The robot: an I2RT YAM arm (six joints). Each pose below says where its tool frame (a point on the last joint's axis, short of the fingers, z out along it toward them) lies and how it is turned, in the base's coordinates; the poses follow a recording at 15 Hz.
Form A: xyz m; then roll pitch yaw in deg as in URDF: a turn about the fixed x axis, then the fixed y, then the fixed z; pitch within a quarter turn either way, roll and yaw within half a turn.
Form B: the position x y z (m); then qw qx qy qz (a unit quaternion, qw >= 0). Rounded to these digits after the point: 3 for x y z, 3 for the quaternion.
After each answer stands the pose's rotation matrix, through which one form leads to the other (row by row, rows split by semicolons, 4 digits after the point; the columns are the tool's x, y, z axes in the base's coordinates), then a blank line. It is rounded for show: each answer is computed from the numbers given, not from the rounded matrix.
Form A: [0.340, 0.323, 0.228, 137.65, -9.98, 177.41]
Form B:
[0.340, 0.323, 0.228, 0.073, -0.052, -0.928, -0.362]
-0.9839 0.1500 -0.0975; 0.0445 0.7330 0.6788; 0.1733 0.6635 -0.7279

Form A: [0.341, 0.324, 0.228, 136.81, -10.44, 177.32]
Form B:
[0.341, 0.324, 0.228, 0.076, -0.055, -0.925, -0.368]
-0.9824 0.1580 -0.1000; 0.0460 0.7225 0.6898; 0.1812 0.6731 -0.7170

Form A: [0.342, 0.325, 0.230, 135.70, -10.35, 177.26]
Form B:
[0.342, 0.325, 0.230, 0.075, -0.056, -0.921, -0.377]
-0.9826 0.1595 -0.0950; 0.0470 0.7089 0.7038; 0.1797 0.6871 -0.7040

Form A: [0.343, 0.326, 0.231, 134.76, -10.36, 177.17]
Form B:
[0.343, 0.326, 0.231, 0.074, -0.057, -0.918, -0.385]
-0.9825 0.1623 -0.0914; 0.0486 0.6970 0.7154; 0.1798 0.6985 -0.6927

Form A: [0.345, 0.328, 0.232, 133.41, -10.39, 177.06]
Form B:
[0.345, 0.328, 0.232, 0.073, -0.059, -0.913, -0.396]
-0.9823 0.1661 -0.0865; 0.0504 0.6796 0.7319; 0.1803 0.7145 -0.6759

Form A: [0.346, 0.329, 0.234, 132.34, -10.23, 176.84]
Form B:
[0.346, 0.329, 0.234, 0.070, -0.061, -0.910, -0.405]
-0.9826 0.1682 -0.0787; 0.0542 0.6653 0.7446; 0.1776 0.7274 -0.6628

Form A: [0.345, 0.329, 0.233, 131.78, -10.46, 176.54]
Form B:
[0.345, 0.329, 0.233, 0.071, -0.065, -0.907, -0.409]
-0.9816 0.1753 -0.0757; 0.0593 0.6569 0.7516; 0.1815 0.7333 -0.6552

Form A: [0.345, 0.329, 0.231, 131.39, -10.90, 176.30]
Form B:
[0.345, 0.329, 0.231, 0.073, -0.068, -0.906, -0.412]
-0.9799 0.1842 -0.0764; 0.0634 0.6506 0.7567; 0.1891 0.7367 -0.6493

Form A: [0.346, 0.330, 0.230, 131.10, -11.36, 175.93]
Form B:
[0.346, 0.330, 0.230, 0.075, -0.073, -0.904, -0.415]
-0.9779 0.1947 -0.0757; 0.0696 0.6452 0.7609; 0.1970 0.7388 -0.6445

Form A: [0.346, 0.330, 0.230, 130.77, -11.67, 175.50]
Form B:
[0.346, 0.330, 0.230, 0.076, -0.078, -0.902, -0.418]
-0.9763 0.2040 -0.0723; 0.0768 0.6390 0.7654; 0.2023 0.7417 -0.6395

